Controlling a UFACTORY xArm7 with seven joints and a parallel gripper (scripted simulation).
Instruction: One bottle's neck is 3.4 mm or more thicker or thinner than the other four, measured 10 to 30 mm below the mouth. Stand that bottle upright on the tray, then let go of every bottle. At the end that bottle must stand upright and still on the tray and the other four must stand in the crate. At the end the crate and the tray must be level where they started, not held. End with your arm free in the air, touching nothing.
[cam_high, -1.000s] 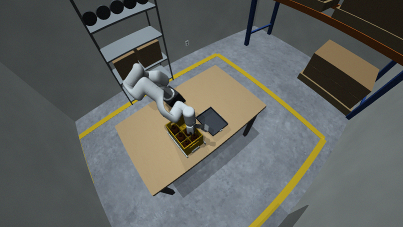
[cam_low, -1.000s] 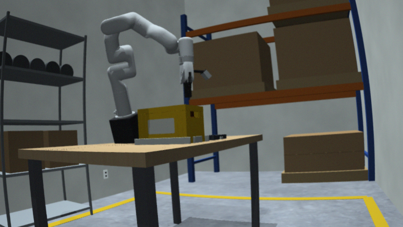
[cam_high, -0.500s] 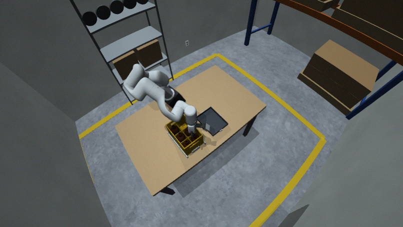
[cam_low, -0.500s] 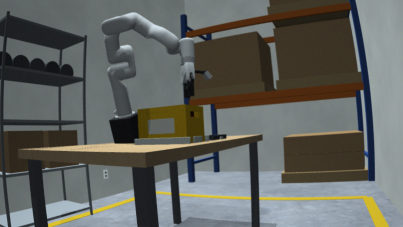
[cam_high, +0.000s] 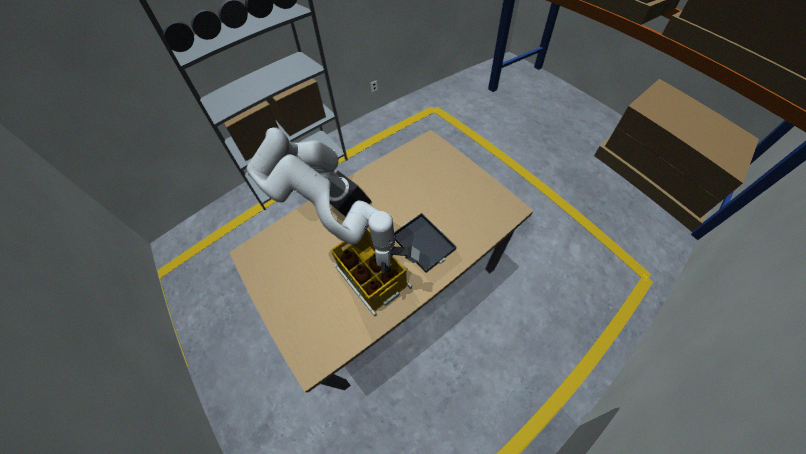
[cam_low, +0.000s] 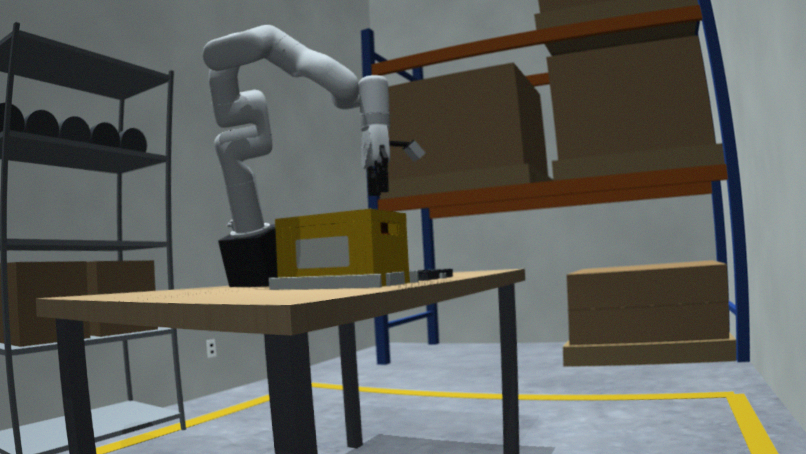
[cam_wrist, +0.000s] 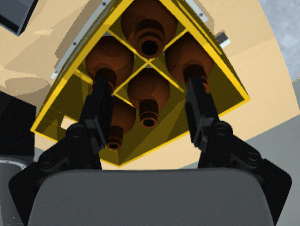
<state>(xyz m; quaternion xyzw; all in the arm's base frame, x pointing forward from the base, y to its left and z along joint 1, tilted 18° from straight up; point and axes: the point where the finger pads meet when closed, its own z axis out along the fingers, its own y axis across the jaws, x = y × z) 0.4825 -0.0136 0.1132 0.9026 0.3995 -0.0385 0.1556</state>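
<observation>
My hand is 15 cm above the bottle. From my hand the other things lie so: tray: 25 cm to the left, 23 cm below, 8 cm behind; crate: 16 cm below, 9 cm behind, 5 cm to the right.
</observation>
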